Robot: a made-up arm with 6 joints. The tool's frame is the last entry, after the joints. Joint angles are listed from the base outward. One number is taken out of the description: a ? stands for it. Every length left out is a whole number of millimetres.
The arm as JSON. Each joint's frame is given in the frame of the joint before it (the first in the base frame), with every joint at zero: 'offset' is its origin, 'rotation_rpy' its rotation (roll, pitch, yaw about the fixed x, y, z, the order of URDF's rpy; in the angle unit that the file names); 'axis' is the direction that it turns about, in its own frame. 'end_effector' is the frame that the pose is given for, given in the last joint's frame.
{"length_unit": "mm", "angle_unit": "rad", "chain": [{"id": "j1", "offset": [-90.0, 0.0, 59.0], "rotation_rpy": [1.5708, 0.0, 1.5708], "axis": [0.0, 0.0, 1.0]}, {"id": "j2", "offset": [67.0, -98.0, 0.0], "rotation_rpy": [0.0, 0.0, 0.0], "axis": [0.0, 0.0, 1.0]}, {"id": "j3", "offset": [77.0, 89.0, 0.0], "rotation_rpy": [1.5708, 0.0, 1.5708], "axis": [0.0, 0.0, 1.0]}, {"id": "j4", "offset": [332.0, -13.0, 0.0], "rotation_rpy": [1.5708, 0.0, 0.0], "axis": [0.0, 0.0, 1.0]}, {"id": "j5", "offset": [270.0, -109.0, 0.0], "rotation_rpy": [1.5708, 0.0, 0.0], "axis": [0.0, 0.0, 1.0]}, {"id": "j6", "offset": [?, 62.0, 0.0], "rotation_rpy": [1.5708, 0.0, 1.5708], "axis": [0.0, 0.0, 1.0]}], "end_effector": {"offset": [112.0, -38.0, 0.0], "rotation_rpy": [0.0, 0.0, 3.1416]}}
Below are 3 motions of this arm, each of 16 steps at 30 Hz.
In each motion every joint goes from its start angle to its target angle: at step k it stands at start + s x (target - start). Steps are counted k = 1, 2, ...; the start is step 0. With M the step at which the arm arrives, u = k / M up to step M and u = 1 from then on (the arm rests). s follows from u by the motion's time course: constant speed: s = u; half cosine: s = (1 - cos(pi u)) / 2; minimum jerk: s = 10 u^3 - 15 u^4 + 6 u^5.
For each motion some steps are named. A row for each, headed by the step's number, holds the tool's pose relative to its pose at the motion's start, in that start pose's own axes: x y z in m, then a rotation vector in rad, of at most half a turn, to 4 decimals.
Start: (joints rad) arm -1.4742 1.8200 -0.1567 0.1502 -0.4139 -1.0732
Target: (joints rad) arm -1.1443 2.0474 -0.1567 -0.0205 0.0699 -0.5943
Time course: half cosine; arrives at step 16
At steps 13, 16:
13: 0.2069 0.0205 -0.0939 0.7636 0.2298 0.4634
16: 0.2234 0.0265 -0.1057 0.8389 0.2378 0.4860

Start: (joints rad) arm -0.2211 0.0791 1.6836 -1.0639 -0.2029 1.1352
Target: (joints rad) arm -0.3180 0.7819 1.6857 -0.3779 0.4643 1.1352
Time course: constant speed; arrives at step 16
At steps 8, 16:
8: 0.0156 -0.1080 0.0925 -0.2442 0.3060 0.1752
16: 0.0953 -0.2263 0.1591 -0.4768 0.5100 0.5501

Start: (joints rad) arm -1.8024 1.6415 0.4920 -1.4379 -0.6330 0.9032
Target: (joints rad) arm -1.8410 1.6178 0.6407 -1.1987 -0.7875 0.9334
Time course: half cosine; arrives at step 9
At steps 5, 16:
5: 0.0317 0.0507 0.0355 0.0234 0.1163 -0.1597
16: 0.0646 0.0856 0.0610 0.0517 0.1922 -0.2761

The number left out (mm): -303.0
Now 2 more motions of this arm.
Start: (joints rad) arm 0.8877 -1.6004 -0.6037 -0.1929 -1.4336 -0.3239
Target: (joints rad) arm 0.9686 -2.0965 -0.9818 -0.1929 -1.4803 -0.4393
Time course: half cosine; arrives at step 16
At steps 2, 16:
2: 0.0016 0.0075 -0.0100 -0.0092 -0.0143 -0.0156
16: 0.1189 0.0998 -0.2545 -0.2685 -0.3918 -0.3629

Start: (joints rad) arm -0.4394 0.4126 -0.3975 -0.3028 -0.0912 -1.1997
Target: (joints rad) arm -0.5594 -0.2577 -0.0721 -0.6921 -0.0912 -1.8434
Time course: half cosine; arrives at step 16
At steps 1, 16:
1: -0.0016 0.0022 -0.0010 -0.0048 -0.0018 -0.0046
16: -0.1097 0.1731 -0.2298 -0.3776 -0.3754 -0.6491

